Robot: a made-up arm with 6 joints. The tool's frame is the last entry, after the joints. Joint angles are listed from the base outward. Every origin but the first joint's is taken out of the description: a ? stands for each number. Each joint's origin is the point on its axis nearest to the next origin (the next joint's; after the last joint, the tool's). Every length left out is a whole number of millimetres.
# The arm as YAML. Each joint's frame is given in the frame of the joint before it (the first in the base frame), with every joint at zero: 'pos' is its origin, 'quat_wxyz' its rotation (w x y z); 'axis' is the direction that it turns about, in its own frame. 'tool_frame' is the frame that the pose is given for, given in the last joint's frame.
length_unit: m
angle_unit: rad
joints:
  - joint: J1
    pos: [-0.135, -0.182, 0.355]
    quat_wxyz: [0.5, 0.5, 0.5, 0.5]
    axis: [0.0, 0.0, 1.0]
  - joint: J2
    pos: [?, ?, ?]
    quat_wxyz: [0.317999, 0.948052, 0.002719, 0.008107]
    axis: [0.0, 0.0, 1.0]
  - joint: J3
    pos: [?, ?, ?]
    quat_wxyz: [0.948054, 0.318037, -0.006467, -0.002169]
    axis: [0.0, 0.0, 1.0]
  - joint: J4
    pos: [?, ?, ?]
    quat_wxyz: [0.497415, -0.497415, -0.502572, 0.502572]
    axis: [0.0, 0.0, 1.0]
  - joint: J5
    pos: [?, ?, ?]
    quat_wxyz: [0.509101, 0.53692, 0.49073, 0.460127]
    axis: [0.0, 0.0, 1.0]
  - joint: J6
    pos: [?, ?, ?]
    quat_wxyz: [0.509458, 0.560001, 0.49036, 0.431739]
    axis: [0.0, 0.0, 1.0]
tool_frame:
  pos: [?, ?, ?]
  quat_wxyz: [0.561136, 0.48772, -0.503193, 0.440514]
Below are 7 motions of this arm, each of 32 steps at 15 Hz.
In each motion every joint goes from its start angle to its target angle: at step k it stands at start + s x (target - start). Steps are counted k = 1, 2, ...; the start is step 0. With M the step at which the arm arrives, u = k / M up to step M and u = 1 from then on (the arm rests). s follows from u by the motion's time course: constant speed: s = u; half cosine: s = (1 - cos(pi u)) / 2; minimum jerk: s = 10 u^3 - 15 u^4 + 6 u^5.
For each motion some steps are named. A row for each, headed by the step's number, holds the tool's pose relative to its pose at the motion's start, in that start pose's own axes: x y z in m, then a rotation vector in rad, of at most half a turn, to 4 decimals.
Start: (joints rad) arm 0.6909 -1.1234 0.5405 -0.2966 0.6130 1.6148
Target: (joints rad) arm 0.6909 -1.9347 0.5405 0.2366 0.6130 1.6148
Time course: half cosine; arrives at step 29
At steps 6, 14, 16, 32:
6: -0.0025 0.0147 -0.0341 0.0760 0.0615 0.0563
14: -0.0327 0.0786 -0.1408 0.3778 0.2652 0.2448
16: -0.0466 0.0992 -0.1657 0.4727 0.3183 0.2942
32: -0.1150 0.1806 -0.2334 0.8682 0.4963 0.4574

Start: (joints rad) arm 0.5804 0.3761 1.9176 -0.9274 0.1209 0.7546
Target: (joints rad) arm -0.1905 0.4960 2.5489 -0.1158 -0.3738 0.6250
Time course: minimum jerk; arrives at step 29
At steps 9, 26, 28, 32:
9: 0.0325 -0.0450 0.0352 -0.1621 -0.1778 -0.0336
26: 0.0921 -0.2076 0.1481 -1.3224 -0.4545 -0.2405
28: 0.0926 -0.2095 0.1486 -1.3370 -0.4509 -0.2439
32: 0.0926 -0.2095 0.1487 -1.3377 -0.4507 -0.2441

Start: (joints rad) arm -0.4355 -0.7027 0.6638 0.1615 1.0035 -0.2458
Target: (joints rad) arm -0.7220 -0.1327 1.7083 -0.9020 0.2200 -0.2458
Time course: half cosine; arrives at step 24
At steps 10, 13, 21, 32:
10: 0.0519 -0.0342 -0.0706 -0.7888 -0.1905 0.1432
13: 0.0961 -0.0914 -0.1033 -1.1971 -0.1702 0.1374
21: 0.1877 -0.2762 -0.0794 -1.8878 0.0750 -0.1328
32: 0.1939 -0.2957 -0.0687 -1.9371 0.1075 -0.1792

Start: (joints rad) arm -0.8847 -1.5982 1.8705 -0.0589 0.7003 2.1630
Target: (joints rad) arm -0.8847 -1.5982 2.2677 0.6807 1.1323 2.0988
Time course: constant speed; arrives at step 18
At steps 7, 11, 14, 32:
7: -0.0132 0.0459 -0.0132 -0.0032 -0.0074 0.3585
11: -0.0298 0.0676 -0.0216 0.0190 0.0039 0.5506
14: -0.0458 0.0808 -0.0276 0.0474 0.0204 0.6864
32: -0.0708 0.0939 -0.0344 0.1011 0.0536 0.8540

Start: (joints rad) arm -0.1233 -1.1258 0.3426 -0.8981 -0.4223 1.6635
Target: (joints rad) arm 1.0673 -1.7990 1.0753 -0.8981 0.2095 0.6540
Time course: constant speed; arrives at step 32
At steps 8, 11, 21, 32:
8: 0.1339 0.1034 -0.0874 -0.3421 -0.0048 0.2085
11: 0.1672 0.1533 -0.1314 -0.4582 -0.0297 0.3017
21: 0.1898 0.3393 -0.3024 -0.7627 -0.2122 0.6429
32: 0.0495 0.5181 -0.4835 -0.8855 -0.5732 0.9921

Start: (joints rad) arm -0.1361 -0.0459 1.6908 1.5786 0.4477 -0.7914
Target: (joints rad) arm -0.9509 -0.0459 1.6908 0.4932 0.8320 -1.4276
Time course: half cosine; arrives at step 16
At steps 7, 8, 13, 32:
7: -0.0594 0.0347 -0.0813 -0.4914 -0.0122 0.4119
8: -0.0763 0.0408 -0.1061 -0.6325 -0.0416 0.4995
13: -0.1438 0.0432 -0.2398 -1.3079 -0.2683 0.7800
32: -0.1537 0.0380 -0.2722 -1.4567 -0.3313 0.8135

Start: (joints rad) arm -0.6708 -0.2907 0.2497 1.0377 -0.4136 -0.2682
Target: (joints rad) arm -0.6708 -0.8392 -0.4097 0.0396 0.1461 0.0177
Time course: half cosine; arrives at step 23
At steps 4, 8, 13, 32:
4: -0.0013 -0.0021 -0.0230 0.0960 0.0686 -0.0844
8: -0.0095 0.0055 -0.0869 0.3730 0.2517 -0.2898
13: -0.0264 0.0667 -0.1841 0.8808 0.5563 -0.5416
32: -0.0229 0.2034 -0.2446 1.5176 0.9230 -0.6347

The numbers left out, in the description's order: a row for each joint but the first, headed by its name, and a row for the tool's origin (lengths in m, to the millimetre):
J2: 0.038 -0.073 0.0
J3: -0.299 0.172 0.0
J4: 0.04 -0.002 0.0
J5: -0.048 0.138 0.0
J6: 0.046 -0.018 0.0
tool: 0.037 -0.018 0.0

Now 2 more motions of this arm.
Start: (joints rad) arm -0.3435 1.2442 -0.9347 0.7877 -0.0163 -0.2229
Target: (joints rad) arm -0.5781 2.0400 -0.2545 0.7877 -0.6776 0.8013
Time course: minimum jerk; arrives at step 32
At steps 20, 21, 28, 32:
20: -0.0420 0.2164 0.1910 -0.3126 0.0576 0.9752
21: -0.0502 0.2301 0.1950 -0.3526 0.1065 1.0165
28: -0.0868 0.2792 0.2015 -0.5407 0.3544 1.1156
32: -0.0896 0.2823 0.2014 -0.5561 0.3755 1.1176

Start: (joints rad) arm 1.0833 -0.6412 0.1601 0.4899 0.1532 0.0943
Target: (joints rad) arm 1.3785 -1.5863 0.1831 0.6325 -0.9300 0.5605
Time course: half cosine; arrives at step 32
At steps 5, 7, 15, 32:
5: 0.0025 0.0158 -0.0146 0.1029 -0.0154 0.0662
7: 0.0048 0.0314 -0.0267 0.1967 -0.0325 0.1276
15: 0.0187 0.1418 -0.0712 0.7389 -0.2002 0.5185
32: 0.0286 0.3190 -0.0317 1.3576 -0.7105 1.2054

